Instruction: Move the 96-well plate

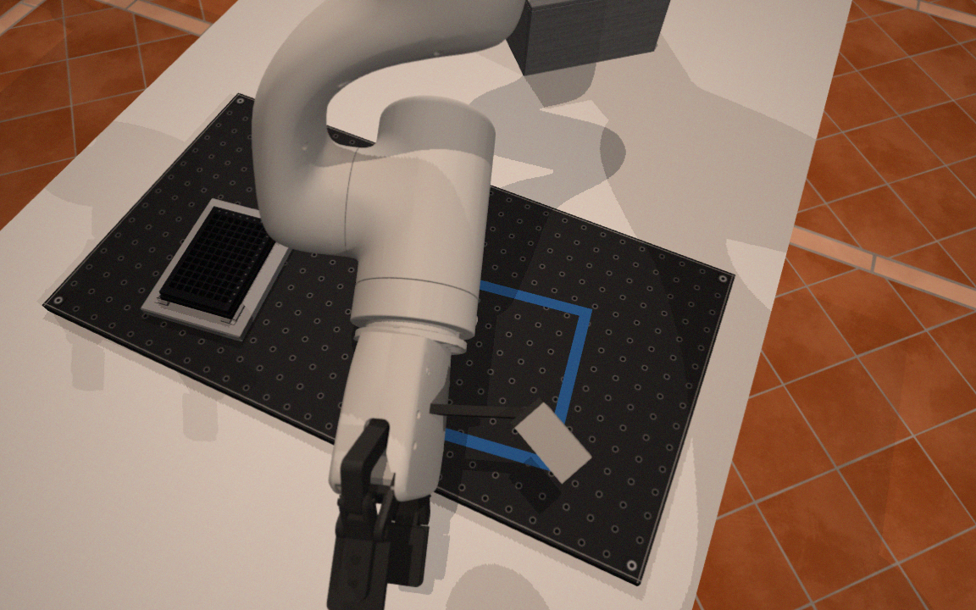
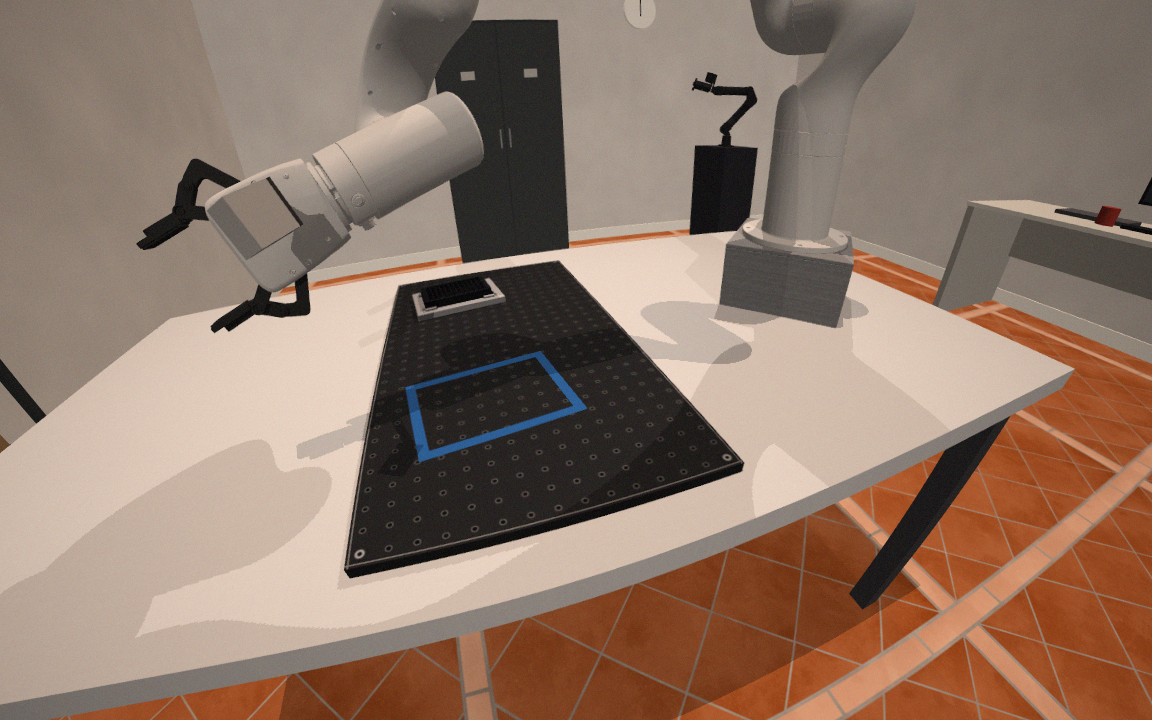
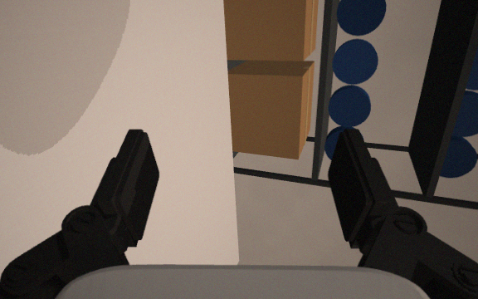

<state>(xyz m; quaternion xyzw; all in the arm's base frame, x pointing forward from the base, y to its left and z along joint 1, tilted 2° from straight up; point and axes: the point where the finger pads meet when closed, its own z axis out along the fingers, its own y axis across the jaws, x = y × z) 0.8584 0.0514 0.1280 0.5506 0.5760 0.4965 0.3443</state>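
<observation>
The black 96-well plate lies 320 mm to the right of my hand, 280 mm behind it and 190 mm below it. The rest, counted from my hand: grey plate nest N1: 320 mm to the right, 280 mm behind, 200 mm below.
</observation>
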